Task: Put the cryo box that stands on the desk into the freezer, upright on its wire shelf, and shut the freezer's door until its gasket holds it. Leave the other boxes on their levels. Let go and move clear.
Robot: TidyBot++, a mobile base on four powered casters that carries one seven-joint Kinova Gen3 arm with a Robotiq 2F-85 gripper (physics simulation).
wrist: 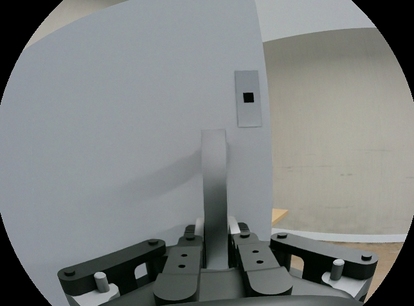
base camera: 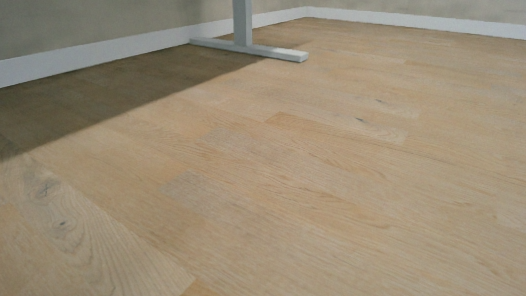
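Places are measured from the arm's base along level axes (x ahead, y left, z up), in millimetres.
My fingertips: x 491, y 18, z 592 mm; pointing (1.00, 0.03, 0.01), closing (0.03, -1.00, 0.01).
Behind a point stands the place of what it marks.
The freezer's door (wrist: 120, 100) is a large pale grey panel that fills the left and middle of the wrist view. Its upright grey handle (wrist: 214, 165) stands out from the panel and runs down between the fingers. A small metal plate (wrist: 248, 115) with a black square sits near the door's right edge, up and right of the handle. My gripper (wrist: 215, 229) is shut on the handle, one finger on each side. The cryo box, the wire shelf, the gasket and the other boxes do not show in these views. I cannot tell how far the door stands from the freezer's body.
In the base view, a grey desk leg (base camera: 242, 22) @(y 33, x 1600, z -252 mm) stands on its long foot (base camera: 272, 52) @(y -107, x 1480, z -368 mm) near the left wall's white baseboard (base camera: 100, 56) @(y 672, x 1431, z -368 mm). A shadow lies on the wooden floor at the left. In the wrist view, a wooden desk corner (wrist: 279, 215) shows past the door's right edge.
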